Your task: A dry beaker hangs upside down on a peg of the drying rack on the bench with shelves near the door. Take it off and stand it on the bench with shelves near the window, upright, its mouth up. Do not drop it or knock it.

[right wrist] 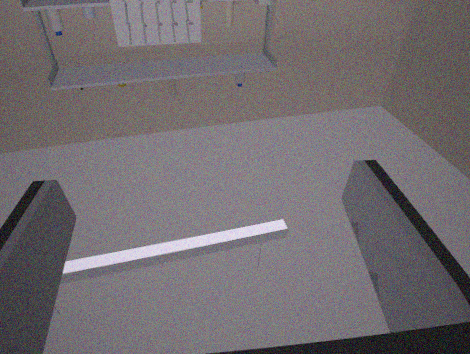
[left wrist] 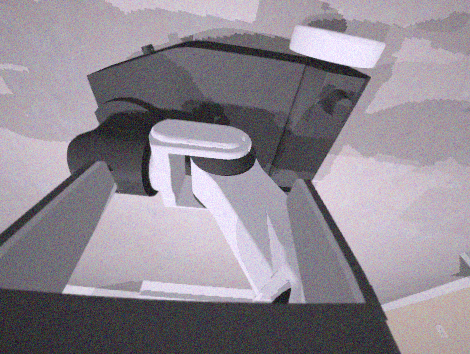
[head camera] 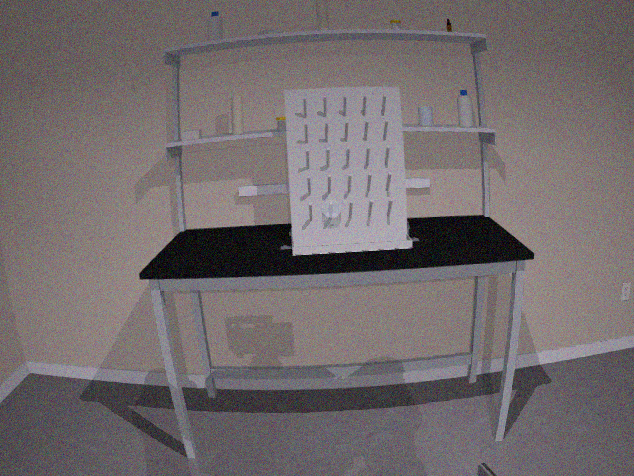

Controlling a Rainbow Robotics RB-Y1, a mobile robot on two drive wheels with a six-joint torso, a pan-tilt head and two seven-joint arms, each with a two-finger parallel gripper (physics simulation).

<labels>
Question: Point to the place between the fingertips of my left gripper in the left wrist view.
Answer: At 203,182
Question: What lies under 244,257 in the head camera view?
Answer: A black bench.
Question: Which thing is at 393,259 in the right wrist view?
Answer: My right gripper.
</labels>
